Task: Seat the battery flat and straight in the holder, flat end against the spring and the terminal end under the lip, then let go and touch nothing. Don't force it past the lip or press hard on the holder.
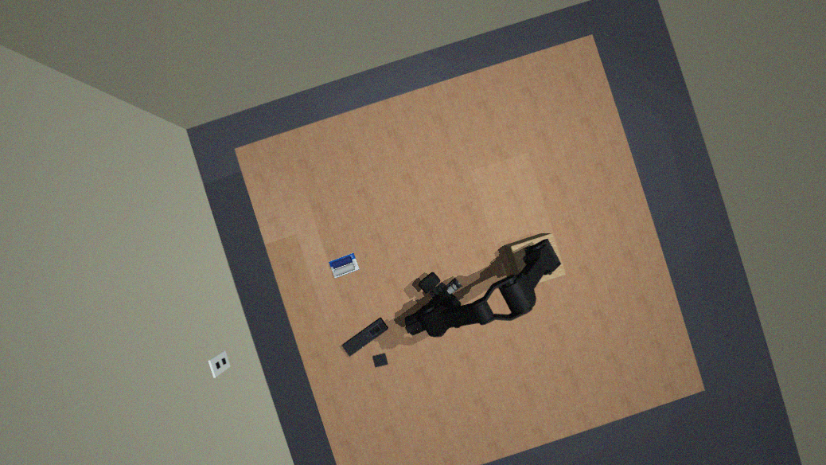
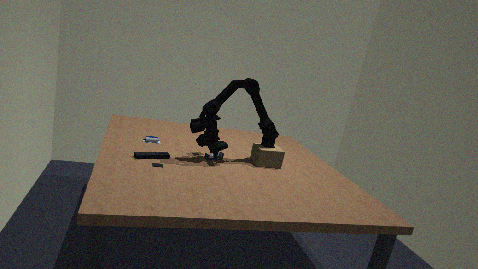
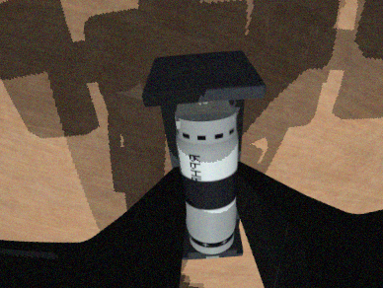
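The white battery lies 1 cm above my gripper tip. The rest, counted from my gripper tip: long black bar (32 cm ahead, 5 cm to the left); small black square (30 cm ahead, 15 cm to the left, 1 cm below).
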